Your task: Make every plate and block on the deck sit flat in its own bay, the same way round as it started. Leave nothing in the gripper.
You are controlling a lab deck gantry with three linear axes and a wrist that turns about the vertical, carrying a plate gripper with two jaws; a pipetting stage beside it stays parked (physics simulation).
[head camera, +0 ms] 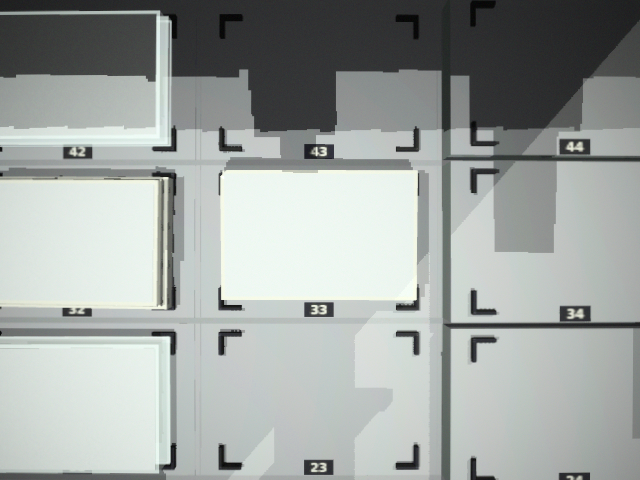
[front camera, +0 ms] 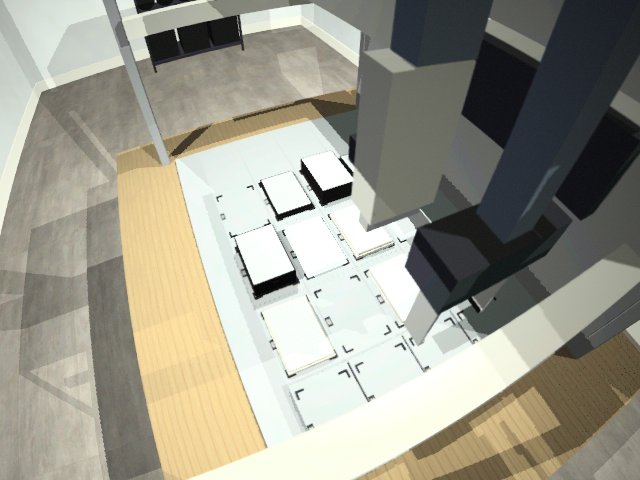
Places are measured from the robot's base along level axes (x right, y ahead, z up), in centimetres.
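Pixels of known places: gripper, fingertip midpoint: (front camera: 444, 317); robot's base, origin of the base link: (front camera: 217, 198).
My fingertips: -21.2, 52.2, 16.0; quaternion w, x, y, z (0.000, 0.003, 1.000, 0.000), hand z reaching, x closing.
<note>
Ahead of a thing's pixels: the offset from my fingertips to its middle, as dx, dy, dz.
My gripper (front camera: 450, 325) is open and empty, its jaws apart above the deck beside bay 33. In bay 33 a cream-edged plate {-4.9, -13.0, -15.2} (front camera: 390, 289) (head camera: 318, 235) lies slightly toward the bay's upper side in the head view; I cannot tell whether it tilts. Bay 32 holds a plate with a layered edge {-4.4, -29.2, -15.2} (front camera: 361, 237) (head camera: 77, 242), bay 22 a pale plate {+6.2, -29.4, -15.3} (front camera: 316, 246) (head camera: 77, 408), bay 42 a clear-walled plate {-15.2, -29.4, -15.3} (head camera: 77, 108). Another cream plate {+16.9, -13.0, -15.3} (front camera: 298, 335) and black-sided blocks {+16.9, -29.4, -13.9} (front camera: 266, 255) {-4.5, -45.8, -13.9} (front camera: 327, 173) {+6.2, -45.8, -15.3} (front camera: 285, 192) sit in their bays. The gripper is outside the head view.
The parked pipetting stage (front camera: 408, 134) hangs over the back right and hides part of the deck. A pale frame beam (front camera: 413, 408) crosses the foreground and a post (front camera: 139, 93) stands at the back left. Bays 23, 34 and 43 show bare corner brackets in the head view.
</note>
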